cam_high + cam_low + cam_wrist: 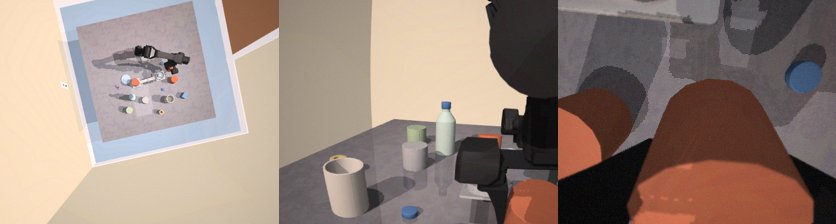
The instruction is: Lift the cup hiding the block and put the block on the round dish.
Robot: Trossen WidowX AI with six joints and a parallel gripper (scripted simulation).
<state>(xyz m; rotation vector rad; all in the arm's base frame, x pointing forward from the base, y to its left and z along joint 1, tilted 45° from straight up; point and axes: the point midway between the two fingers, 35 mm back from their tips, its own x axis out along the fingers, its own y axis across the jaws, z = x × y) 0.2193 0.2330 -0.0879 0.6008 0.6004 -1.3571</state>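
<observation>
Now: the pale teal block 12 cm to the right of my gripper tip and 5 cm ahead of it. From my gripper tip the other things lie so: beige cup: 31 cm ahead, 7 cm to the right, 5 cm below; then balance beam: 24 cm to the right, 6 cm ahead, 5 cm below; then blue cube: 31 cm ahead, 11 cm to the left, 7 cm below.
</observation>
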